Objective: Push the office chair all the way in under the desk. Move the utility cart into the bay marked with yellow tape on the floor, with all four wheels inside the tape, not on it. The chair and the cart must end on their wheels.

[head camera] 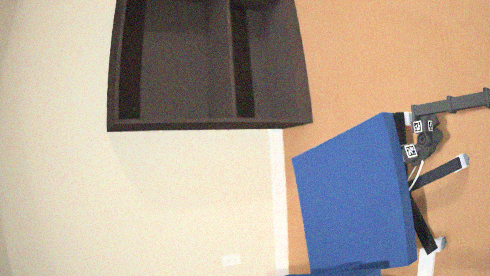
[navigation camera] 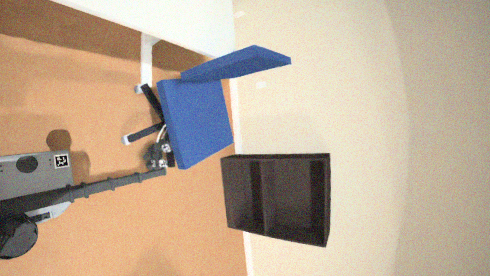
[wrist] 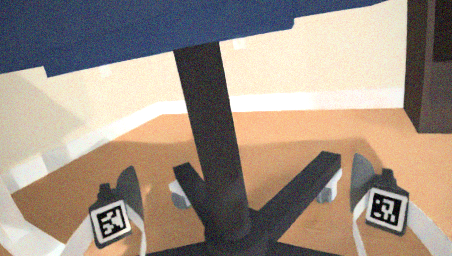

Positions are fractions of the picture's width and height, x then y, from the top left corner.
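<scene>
Blue office chair (head camera: 0.72, 0.69), 1.12 m from the lens. Marked spots on the blue office chair and the dark brown bookcase (head camera: 0.32, 0.30), 1.16 m apart. Dark brown bookcase, 1.85 m from the lens.
</scene>
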